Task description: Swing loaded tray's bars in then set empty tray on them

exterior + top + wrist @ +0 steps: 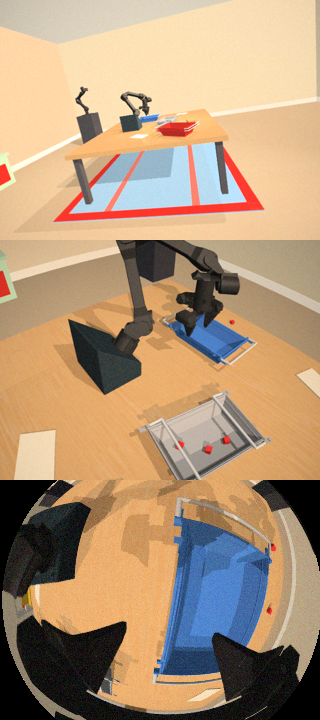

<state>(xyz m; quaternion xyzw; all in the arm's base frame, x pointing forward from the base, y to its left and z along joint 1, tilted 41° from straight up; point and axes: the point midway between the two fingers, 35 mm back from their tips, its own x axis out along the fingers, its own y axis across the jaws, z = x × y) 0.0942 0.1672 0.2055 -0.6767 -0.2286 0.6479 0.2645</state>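
Now: gripper tip 80 mm to the right of the blue tray and 50 mm above it.
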